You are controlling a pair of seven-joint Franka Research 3 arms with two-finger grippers.
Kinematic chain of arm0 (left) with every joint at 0, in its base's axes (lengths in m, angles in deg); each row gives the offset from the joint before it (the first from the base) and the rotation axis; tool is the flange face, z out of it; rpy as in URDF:
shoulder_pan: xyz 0 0 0.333 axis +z
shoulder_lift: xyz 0 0 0 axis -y
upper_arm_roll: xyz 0 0 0.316 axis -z
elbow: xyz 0.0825 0 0 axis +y
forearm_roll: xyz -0.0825 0 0.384 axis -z
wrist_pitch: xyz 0 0 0 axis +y
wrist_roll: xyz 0.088 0 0 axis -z
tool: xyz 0 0 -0.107 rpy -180 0 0
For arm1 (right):
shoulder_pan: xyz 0 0 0.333 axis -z
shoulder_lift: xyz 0 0 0 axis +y
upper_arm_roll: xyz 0 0 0.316 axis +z
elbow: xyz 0.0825 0 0 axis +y
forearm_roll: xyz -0.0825 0 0.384 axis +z
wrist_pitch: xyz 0 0 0 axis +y
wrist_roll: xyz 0.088 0 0 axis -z
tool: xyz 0 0 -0.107 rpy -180 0 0
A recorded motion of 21 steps. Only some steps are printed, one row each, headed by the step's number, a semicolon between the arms.
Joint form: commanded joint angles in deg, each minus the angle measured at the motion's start. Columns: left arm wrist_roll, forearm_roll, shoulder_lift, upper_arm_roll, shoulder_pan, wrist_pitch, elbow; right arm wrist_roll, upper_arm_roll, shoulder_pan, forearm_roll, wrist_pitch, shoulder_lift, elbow.
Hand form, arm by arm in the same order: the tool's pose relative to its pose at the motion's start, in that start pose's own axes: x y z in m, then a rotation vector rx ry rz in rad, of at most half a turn. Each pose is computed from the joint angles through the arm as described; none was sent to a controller.
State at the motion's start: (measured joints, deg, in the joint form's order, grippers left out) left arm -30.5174 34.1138 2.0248 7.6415 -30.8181 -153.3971 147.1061; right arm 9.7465 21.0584 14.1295 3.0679 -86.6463 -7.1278 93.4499
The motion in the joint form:
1: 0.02 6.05 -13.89 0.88 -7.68 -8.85 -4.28; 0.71 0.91 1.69 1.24 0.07 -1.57 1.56
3: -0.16 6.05 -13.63 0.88 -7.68 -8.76 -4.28; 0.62 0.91 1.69 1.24 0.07 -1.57 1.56
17: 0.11 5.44 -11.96 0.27 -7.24 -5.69 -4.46; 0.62 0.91 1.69 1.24 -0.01 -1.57 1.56
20: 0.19 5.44 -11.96 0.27 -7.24 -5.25 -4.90; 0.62 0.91 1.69 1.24 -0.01 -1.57 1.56
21: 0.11 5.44 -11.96 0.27 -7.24 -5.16 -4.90; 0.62 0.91 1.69 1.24 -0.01 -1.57 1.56
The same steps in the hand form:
1: -0.0322 0.0186 0.0879 0.0363 -0.0264 -0.0029; -0.0075 0.0026 0.0005 0.0089 -0.0052 0.0263
3: -0.0323 0.0196 0.0861 0.0332 -0.0256 -0.0049; -0.0075 0.0026 0.0005 0.0089 -0.0052 0.0248
17: -0.0292 0.0219 0.0754 0.0343 -0.0487 0.0009; -0.0074 0.0026 0.0004 0.0092 -0.0038 0.0248
20: -0.0289 0.0249 0.0743 0.0312 -0.0526 0.0039; -0.0074 0.0026 0.0004 0.0092 -0.0038 0.0248
21: -0.0291 0.0249 0.0744 0.0320 -0.0539 0.0025; -0.0074 0.0026 0.0004 0.0092 -0.0038 0.0248

